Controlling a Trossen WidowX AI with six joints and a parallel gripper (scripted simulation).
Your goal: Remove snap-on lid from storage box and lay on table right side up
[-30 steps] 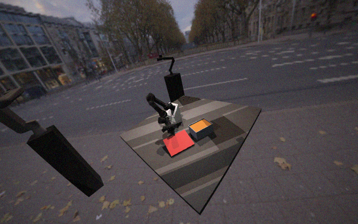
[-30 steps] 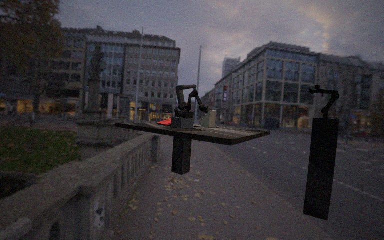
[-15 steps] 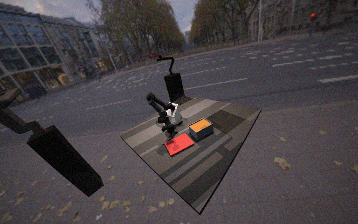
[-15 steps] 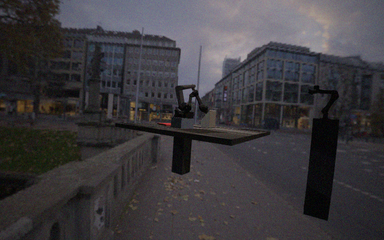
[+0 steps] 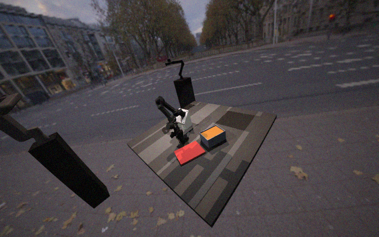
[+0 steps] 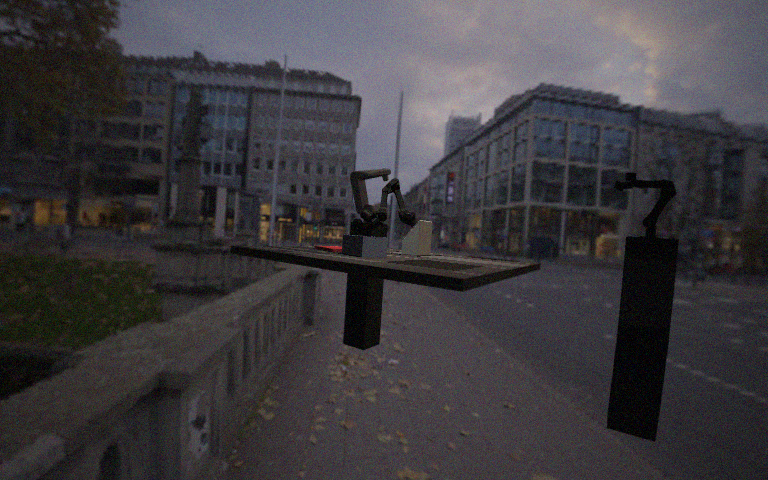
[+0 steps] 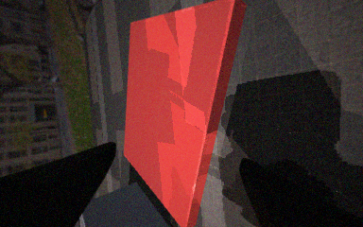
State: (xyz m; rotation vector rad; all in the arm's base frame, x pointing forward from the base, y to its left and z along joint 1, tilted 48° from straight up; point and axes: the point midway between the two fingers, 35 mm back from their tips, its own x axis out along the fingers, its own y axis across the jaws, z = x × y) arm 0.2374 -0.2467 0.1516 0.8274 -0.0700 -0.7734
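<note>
Right now the red lid is 100 mm ahead of my gripper tip, 30 mm to the right of it and 50 mm below it. The rest, counted from my gripper tip: grey storage box (190 mm ahead, 230 mm to the left, 10 mm below).
</note>
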